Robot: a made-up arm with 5 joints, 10 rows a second.
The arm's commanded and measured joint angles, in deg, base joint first. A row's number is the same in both.
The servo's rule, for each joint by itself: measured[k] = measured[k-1] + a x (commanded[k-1-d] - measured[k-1]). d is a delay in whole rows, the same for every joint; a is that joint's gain. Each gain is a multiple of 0.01, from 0.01 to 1. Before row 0 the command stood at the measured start. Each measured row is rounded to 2 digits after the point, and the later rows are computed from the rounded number. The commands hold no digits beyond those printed.
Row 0, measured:
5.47 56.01 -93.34 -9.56 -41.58
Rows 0 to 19, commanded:
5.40 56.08 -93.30 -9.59 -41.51
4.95 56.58 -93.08 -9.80 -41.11
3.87 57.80 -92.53 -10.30 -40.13
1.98 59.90 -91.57 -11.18 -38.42
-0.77 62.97 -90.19 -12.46 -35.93
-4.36 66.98 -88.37 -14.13 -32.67
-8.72 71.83 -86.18 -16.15 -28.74
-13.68 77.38 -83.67 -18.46 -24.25
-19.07 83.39 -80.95 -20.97 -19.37
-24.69 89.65 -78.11 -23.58 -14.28
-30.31 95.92 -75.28 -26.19 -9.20
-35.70 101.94 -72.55 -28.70 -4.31
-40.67 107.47 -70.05 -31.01 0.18
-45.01 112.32 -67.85 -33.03 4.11
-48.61 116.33 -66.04 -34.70 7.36
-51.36 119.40 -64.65 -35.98 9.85
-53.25 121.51 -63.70 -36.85 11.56
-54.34 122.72 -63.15 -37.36 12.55
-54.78 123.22 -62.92 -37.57 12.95
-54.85 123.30 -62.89 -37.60 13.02
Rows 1 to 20, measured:
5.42 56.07 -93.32 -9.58 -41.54
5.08 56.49 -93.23 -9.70 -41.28
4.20 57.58 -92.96 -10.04 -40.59
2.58 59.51 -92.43 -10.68 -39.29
0.13 62.38 -91.58 -11.68 -37.27
-3.15 66.20 -90.36 -13.05 -34.51
-7.22 70.87 -88.77 -14.79 -31.05
-11.94 76.27 -86.83 -16.85 -26.97
-17.14 82.18 -84.60 -19.16 -22.41
-22.65 88.38 -82.13 -21.64 -17.53
-28.24 94.64 -79.53 -24.19 -12.53
-33.69 100.70 -76.88 -26.72 -7.60
-38.79 106.32 -74.28 -29.12 -2.93
-43.33 111.30 -71.84 -31.31 1.29
-47.18 115.47 -69.64 -33.21 4.93
-50.23 118.73 -67.74 -34.76 7.88
-52.43 121.04 -66.20 -35.93 10.09
-53.82 122.43 -65.04 -36.73 11.57
-54.52 123.09 -64.23 -37.20 12.40
-54.76 123.26 -63.72 -37.42 12.77
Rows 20 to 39, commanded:
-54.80 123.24 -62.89 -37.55 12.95
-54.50 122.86 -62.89 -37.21 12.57
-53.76 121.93 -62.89 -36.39 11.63
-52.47 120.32 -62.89 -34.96 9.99
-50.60 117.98 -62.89 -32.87 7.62
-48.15 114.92 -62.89 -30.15 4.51
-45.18 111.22 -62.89 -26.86 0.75
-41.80 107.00 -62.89 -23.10 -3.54
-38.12 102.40 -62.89 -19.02 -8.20
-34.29 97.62 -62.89 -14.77 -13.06
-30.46 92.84 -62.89 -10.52 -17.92
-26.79 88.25 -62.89 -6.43 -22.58
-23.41 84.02 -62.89 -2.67 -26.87
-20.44 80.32 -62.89 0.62 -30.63
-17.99 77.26 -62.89 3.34 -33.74
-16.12 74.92 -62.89 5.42 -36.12
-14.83 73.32 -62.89 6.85 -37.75
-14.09 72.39 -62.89 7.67 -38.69
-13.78 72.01 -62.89 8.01 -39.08
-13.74 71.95 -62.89 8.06 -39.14
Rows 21 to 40, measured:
-54.79 123.24 -63.40 -37.49 12.88
-54.58 122.92 -63.21 -37.33 12.69
-53.98 122.10 -63.09 -36.80 12.05
-52.88 120.62 -63.01 -35.77 10.81
-51.22 118.43 -62.96 -34.15 8.90
-48.98 115.52 -62.93 -31.91 6.27
-46.21 111.95 -62.91 -29.08 2.96
-42.99 107.84 -62.90 -25.73 -0.94
-39.43 103.32 -62.90 -21.97 -5.30
-35.68 98.59 -62.90 -17.94 -9.96
-31.87 93.82 -62.90 -13.78 -14.74
-28.16 89.20 -62.90 -9.66 -19.44
-24.69 84.90 -62.90 -5.75 -23.90
-21.59 81.10 -62.90 -2.18 -27.94
-18.96 77.91 -62.90 0.91 -31.42
-16.89 75.43 -62.90 3.44 -34.24
-15.39 73.68 -62.90 5.35 -36.35
-14.44 72.61 -62.90 6.65 -37.75
-13.96 72.11 -62.90 7.41 -38.55
-13.80 71.98 -62.90 7.77 -38.90

